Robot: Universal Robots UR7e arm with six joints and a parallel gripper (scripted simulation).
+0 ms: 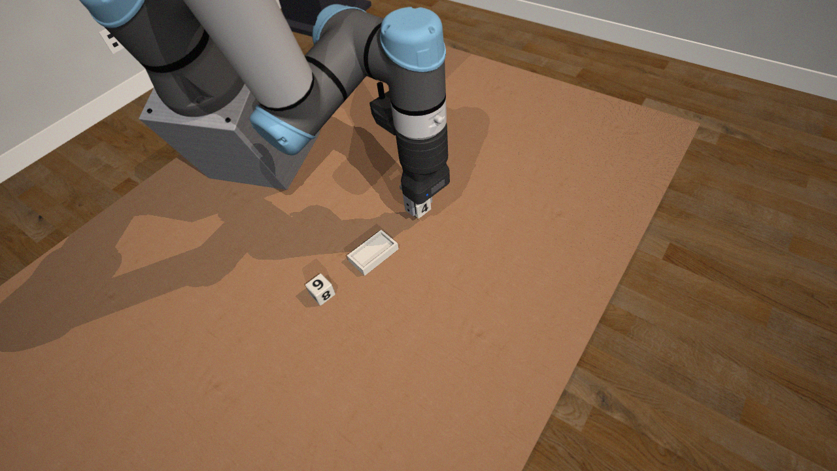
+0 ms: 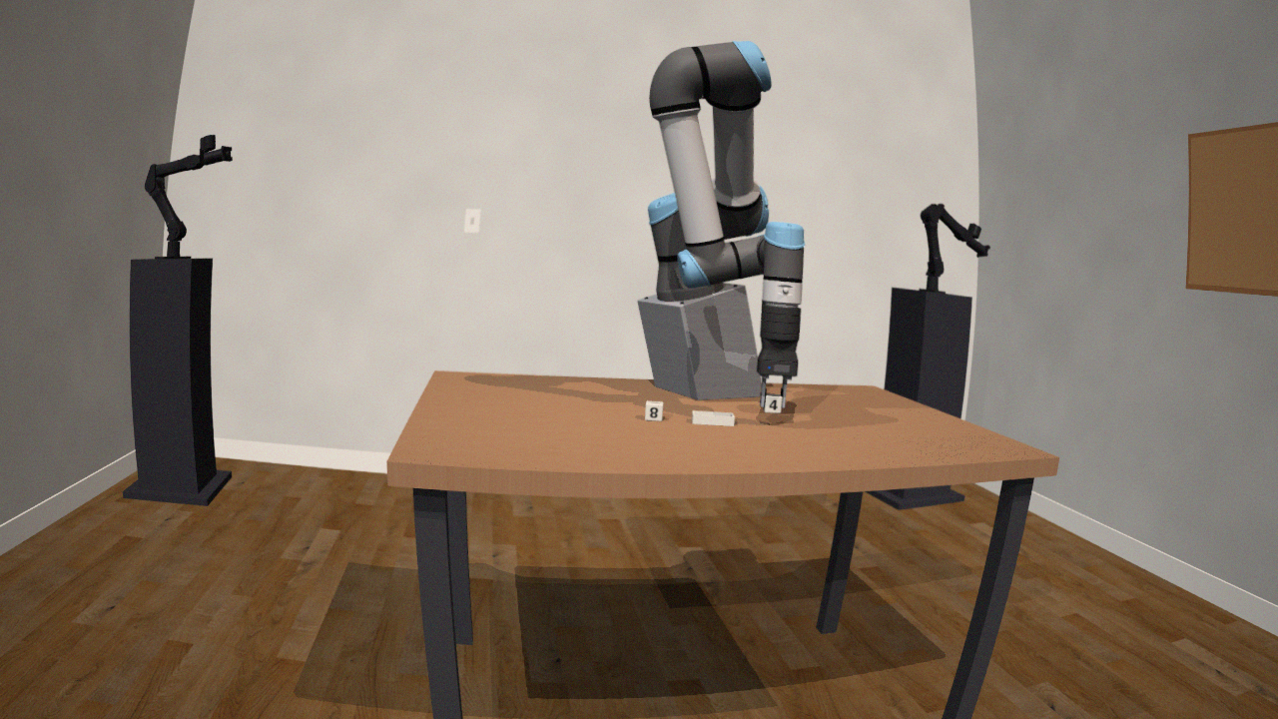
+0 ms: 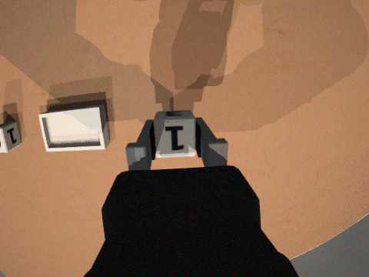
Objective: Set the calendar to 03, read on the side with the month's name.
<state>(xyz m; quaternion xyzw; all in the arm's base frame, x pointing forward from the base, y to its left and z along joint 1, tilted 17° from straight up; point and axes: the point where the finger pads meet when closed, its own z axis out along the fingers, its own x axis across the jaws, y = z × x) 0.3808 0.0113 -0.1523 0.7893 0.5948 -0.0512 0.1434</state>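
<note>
My gripper is now 11 cm to the left of the white tray, 5 cm above it and 3 cm past it.
</note>
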